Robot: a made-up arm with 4 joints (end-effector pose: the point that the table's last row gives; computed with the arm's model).
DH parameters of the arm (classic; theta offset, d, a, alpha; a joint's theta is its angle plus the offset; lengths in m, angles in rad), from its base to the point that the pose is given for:
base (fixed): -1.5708 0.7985 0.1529 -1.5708
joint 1: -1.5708 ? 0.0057 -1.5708
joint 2: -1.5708 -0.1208 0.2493 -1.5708
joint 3: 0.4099 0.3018 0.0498 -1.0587
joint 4: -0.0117 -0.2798 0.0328 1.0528
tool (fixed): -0.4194 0.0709 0 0
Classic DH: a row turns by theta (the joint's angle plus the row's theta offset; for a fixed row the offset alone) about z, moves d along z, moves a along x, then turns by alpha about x.
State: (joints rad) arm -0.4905 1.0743 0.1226 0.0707
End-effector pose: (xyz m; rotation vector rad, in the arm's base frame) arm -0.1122 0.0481 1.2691 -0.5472 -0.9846 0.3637
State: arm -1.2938 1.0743 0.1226 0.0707
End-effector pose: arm -0.1122 0.3253 0.9806 -1.2698 -0.8138 0.7666
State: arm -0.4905 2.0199 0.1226 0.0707
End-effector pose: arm -0.5239 -0.0476 1.0898 -0.4779 -1.9260 0.5454
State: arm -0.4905 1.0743 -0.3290 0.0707
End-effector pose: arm -0.1560 -0.0513 1.2306 -0.2952 -1.0595 -0.0322
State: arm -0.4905 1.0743 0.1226 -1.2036
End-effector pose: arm -0.1414 -0.0179 1.2280 0.4374 -1.9024 0.2666
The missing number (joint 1, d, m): -0.1194
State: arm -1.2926 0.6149 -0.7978 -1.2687
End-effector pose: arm -0.1186 0.0904 0.9709 -0.2867 -2.1704 -0.0799
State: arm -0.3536 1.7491 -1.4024 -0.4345
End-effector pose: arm -0.3708 -0.1967 0.8493 1.1606 -1.8214 -0.9819
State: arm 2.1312 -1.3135 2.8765 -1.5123
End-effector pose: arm 0.1441 -0.2048 1.1799 -1.4443 -0.0829 -0.9888
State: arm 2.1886 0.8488 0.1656 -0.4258
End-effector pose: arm -0.0181 -0.5171 0.4689 2.0632 -0.6985 -1.3052
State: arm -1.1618 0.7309 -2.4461 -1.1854
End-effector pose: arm -0.2468 0.1179 0.6715 -0.1176 2.3195 1.8063
